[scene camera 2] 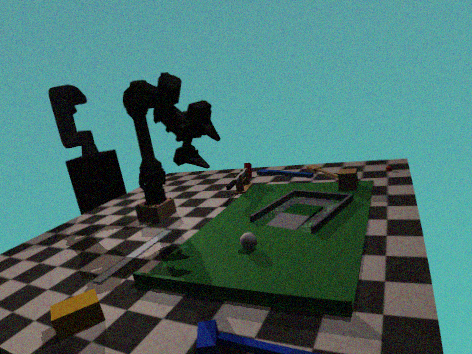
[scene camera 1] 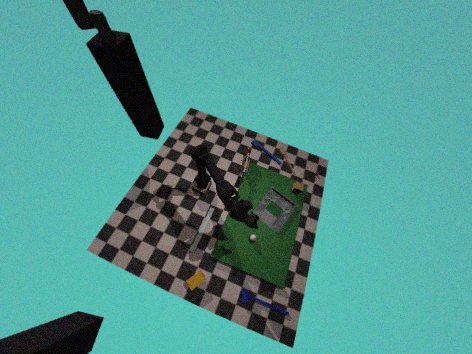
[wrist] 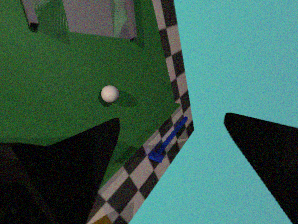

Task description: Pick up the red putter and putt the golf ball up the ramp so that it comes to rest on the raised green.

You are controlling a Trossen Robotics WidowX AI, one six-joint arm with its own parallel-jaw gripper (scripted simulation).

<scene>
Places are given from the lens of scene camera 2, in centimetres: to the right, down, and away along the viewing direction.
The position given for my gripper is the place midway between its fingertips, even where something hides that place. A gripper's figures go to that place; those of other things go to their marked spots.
my gripper (scene camera 2: 213, 154): -6, -6, 78
green mat (scene camera 2: 327, 262): 20, 18, 67
</scene>
